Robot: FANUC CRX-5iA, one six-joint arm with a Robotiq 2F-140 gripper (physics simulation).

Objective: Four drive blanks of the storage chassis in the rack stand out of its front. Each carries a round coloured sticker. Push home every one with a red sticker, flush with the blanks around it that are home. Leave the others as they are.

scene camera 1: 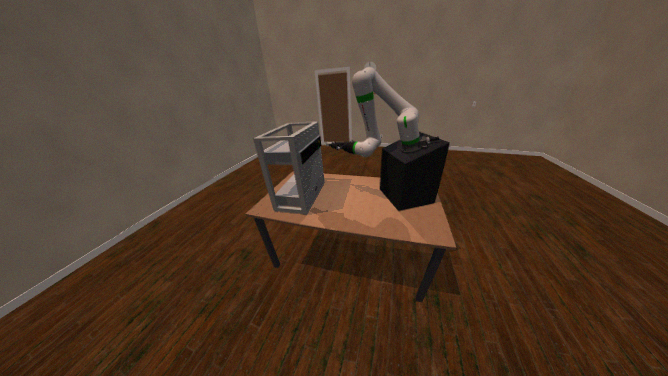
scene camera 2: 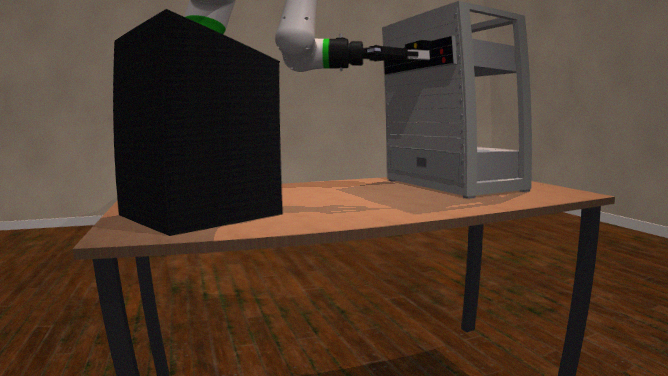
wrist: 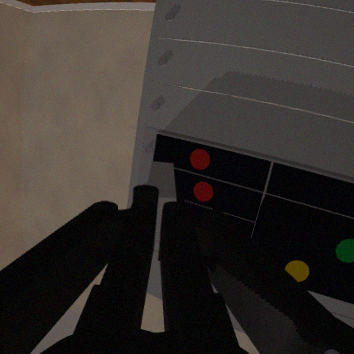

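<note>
The storage chassis [scene camera 1: 311, 150] [scene camera 2: 448, 46] is a black band high in the grey rack [scene camera 1: 300, 182] [scene camera 2: 468, 125]. In the wrist view, one blank with a red sticker [wrist: 200, 159] lies directly above another with a red sticker [wrist: 203, 192]; both faces look about level with the blanks beside them, though exact depth is hard to tell. The blank with a yellow sticker [scene camera 2: 415, 45] [wrist: 297, 270] stands out. A green sticker [wrist: 346, 250] is right of it; its blank's depth is unclear. My gripper [scene camera 1: 328, 145] [scene camera 2: 428, 54] [wrist: 160, 179] is shut and empty, its tips before the chassis's end, beside the red stickers.
Grey panels [scene camera 2: 425, 110] [wrist: 280, 30] fill the rack front beside the chassis in the wrist view and beneath it in scene camera 2. The rack and the arm's black pedestal [scene camera 1: 412, 180] [scene camera 2: 200, 125] stand at opposite ends of the wooden table [scene camera 1: 370, 227] [scene camera 2: 310, 225].
</note>
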